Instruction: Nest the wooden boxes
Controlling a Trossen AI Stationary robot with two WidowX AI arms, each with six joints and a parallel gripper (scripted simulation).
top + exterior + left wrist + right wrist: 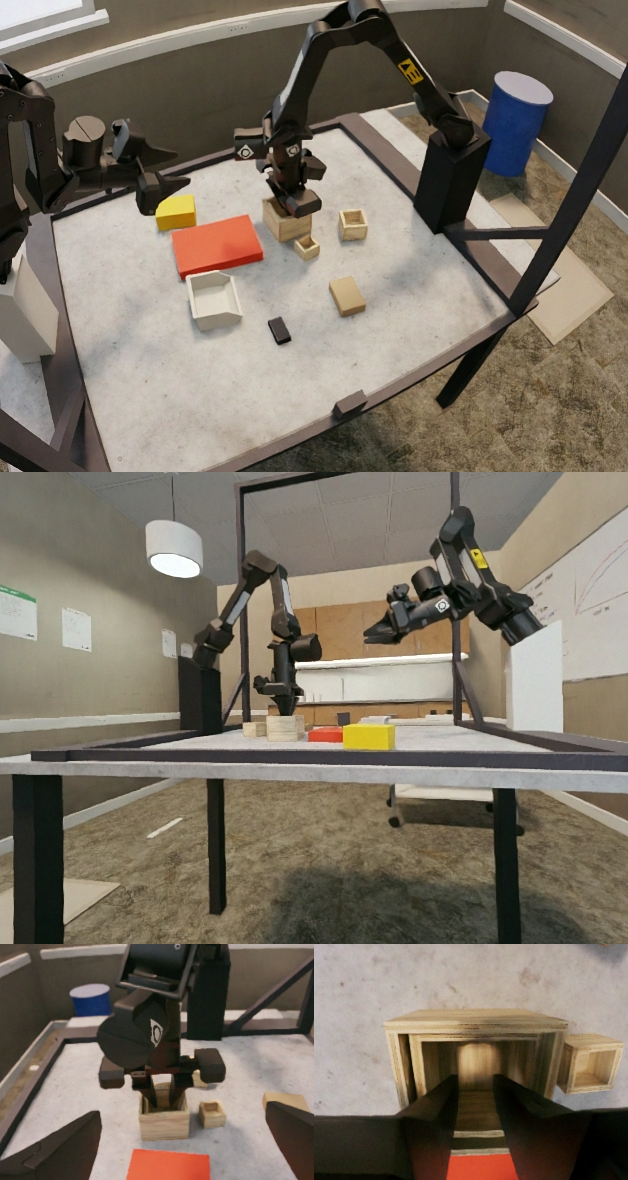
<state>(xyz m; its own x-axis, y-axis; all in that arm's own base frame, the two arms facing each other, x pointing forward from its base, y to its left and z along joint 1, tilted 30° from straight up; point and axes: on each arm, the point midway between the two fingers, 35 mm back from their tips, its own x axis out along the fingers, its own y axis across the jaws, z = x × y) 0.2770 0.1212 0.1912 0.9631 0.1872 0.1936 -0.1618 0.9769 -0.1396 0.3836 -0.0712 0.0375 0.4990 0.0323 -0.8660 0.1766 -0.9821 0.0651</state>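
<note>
The biggest wooden box lies 60 mm below my right hand. From my right hand the other things lie so: smallest box (90 mm behind, 10 mm to the right, 70 mm below); then tan block (230 mm behind, 30 mm to the right, 70 mm below); then flat block (10 mm behind, 170 mm to the left, 70 mm below).
</note>
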